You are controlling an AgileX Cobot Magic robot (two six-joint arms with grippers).
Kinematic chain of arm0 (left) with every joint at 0, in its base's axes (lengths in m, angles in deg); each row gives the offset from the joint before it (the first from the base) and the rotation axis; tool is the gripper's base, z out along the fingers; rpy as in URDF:
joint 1: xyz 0 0 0.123 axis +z
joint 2: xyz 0 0 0 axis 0.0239 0.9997 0
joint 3: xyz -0.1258 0.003 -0.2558 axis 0.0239 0.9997 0
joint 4: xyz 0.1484 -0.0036 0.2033 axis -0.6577 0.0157 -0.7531
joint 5: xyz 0 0 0 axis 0.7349 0.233 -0.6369
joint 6: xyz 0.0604 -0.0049 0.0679 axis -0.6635 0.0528 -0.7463
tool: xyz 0 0 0 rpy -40.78 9.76 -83.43
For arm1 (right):
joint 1: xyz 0 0 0.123 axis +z
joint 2: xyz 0 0 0 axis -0.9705 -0.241 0
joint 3: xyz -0.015 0.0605 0.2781 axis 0.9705 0.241 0
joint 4: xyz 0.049 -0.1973 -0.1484 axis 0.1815 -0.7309 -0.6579
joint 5: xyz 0 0 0 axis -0.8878 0.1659 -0.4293
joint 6: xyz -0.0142 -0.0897 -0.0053 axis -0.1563 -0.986 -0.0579
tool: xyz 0 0 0 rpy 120.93 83.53 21.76
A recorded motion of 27 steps. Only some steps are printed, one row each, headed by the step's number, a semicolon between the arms.
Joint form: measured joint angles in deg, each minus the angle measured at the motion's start. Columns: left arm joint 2, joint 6, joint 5, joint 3, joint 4, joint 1; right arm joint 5, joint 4, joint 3, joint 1, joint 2, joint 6.
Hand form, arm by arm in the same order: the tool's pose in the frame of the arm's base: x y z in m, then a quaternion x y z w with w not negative. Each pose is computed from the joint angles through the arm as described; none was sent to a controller.
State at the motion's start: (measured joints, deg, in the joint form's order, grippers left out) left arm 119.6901 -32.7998 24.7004 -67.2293 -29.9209 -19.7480; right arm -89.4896 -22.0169 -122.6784 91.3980 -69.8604 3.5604
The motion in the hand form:
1: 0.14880 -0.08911 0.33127 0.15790 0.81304 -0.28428 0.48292; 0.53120 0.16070 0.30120 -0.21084 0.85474 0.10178 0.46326
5: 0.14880 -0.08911 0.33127 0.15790 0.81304 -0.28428 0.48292; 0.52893 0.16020 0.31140 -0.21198 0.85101 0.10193 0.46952
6: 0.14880 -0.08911 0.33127 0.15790 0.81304 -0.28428 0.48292; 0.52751 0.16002 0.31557 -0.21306 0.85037 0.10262 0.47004
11: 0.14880 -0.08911 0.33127 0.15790 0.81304 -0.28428 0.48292; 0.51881 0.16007 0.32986 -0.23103 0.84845 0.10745 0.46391
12: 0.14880 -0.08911 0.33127 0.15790 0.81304 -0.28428 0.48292; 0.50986 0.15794 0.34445 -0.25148 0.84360 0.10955 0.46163
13: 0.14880 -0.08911 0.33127 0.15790 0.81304 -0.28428 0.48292; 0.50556 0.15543 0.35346 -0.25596 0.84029 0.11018 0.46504
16: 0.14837 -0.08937 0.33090 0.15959 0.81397 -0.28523 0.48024; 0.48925 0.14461 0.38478 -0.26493 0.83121 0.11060 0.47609
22: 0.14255 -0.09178 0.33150 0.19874 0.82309 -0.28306 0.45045; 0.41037 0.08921 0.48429 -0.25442 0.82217 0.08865 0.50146
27: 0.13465 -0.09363 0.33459 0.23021 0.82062 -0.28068 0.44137; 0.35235 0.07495 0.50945 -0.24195 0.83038 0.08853 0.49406
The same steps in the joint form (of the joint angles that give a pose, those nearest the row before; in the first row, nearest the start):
1: 0.00 0.00 0.00 0.00 0.00 0.00; -0.22 -0.18 -0.41 0.00 0.00 0.15
5: 0.00 0.00 0.00 0.00 0.00 0.00; -1.58 -0.35 -2.59 0.00 0.00 0.34
6: 0.00 0.00 0.00 0.00 0.00 0.00; -2.49 -0.35 -3.58 0.00 0.00 0.41
11: 0.00 0.00 0.00 0.00 0.00 0.00; -5.92 0.96 -4.83 0.00 1.22 -1.46
12: 0.00 0.00 0.00 0.00 0.00 0.00; -8.36 2.44 -4.83 -0.22 3.06 -4.07
13: 0.00 0.00 0.00 0.00 0.00 0.00; -9.09 2.95 -4.82 -0.45 4.11 -4.79
16: 0.00 0.00 0.39 0.00 0.00 0.00; -11.73 4.16 -4.82 -1.40 7.90 -6.32
22: 0.00 0.00 6.43 -1.34 -2.50 0.00; -20.57 4.76 0.40 -6.52 24.66 -6.94
27: -0.96 0.00 9.30 -2.09 -4.51 -1.23; -20.58 4.56 15.20 -7.30 38.49 -6.02

